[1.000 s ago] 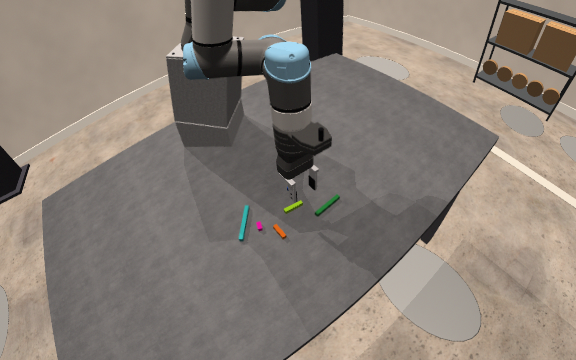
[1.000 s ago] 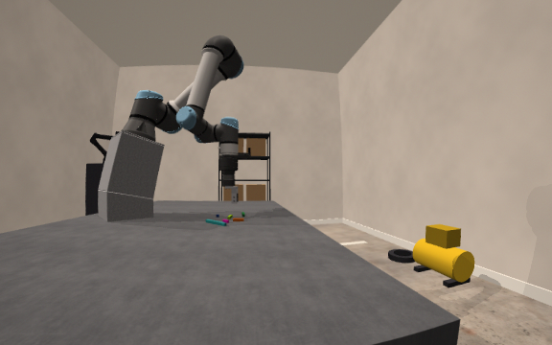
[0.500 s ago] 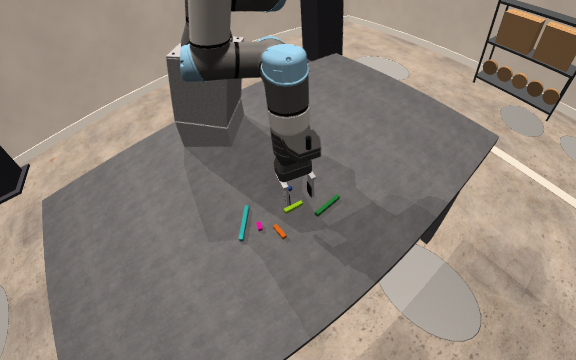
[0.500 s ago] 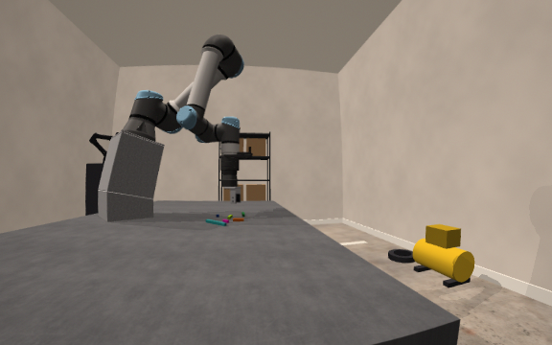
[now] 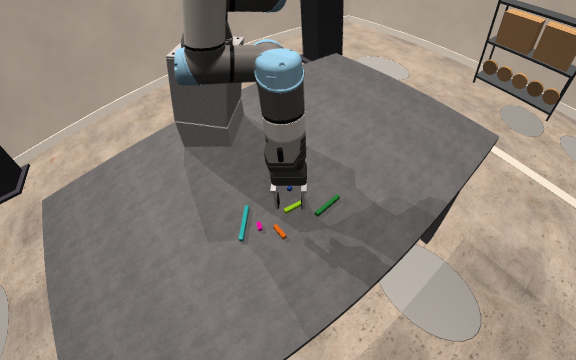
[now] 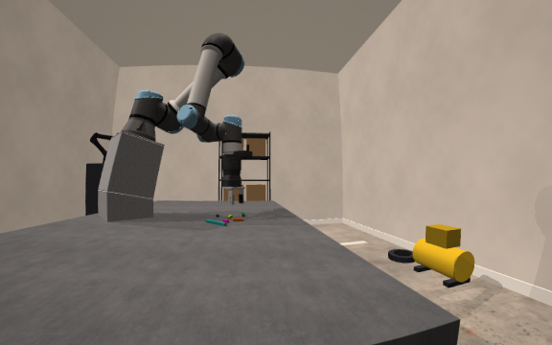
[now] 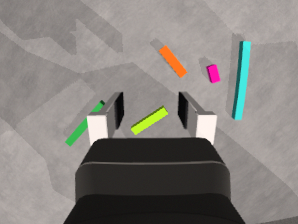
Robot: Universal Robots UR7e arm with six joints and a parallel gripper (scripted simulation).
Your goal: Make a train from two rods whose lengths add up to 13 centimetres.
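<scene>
Now: hand 7 cm above the lime rod, 3 cm past it and 2 cm to the right of it. Also, from my hand: green rod (10 cm to the left, 7 cm below, 1 cm ahead); orange rod (7 cm below, 4 cm to the right, 2 cm ahead); magenta rod (8 cm to the right, 7 cm below, 2 cm behind).
</scene>
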